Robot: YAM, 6 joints.
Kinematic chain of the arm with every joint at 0, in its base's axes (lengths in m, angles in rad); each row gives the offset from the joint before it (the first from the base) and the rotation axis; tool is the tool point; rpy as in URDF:
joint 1: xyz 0 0 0.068 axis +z
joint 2: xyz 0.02 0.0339 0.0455 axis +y
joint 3: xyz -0.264 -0.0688 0 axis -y
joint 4: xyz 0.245 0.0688 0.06 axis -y
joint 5: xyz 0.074 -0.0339 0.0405 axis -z
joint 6: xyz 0.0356 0 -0.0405 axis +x
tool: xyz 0 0 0 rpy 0 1.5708 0
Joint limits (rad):
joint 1: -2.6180..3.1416
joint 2: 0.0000..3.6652
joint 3: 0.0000..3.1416
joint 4: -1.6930..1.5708
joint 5: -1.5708..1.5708
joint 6: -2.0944..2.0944
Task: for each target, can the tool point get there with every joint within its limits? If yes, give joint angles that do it. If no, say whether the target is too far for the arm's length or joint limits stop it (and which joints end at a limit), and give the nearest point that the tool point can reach.
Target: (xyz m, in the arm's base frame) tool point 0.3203 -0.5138 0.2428
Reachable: yes | joints -1.0649 2.8171 2.6010 0.6596 -1.0685 -1.0893
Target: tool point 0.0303 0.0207 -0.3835
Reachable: no: joint limits stop it (at a limit: joint 2) | nearest point 0.0553 0.0378 -0.3314 | short by 0.060 m
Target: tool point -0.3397 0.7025 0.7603
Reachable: no: too far | nearest point -0.2162 0.4472 0.5190 | short by 0.372 m
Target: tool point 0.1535 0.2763 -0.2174
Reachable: yes | joints 0.9951 3.1416 1.2057 1.0264 -0.6558 0.4669
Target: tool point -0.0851 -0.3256 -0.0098
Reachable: yes | joints -1.7454 2.4200 1.2292 -0.6876 0.8710 -1.4146
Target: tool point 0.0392 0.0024 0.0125
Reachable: yes | joints 1.1134 3.1340 0.4164 -1.0957 1.2786 -0.0815
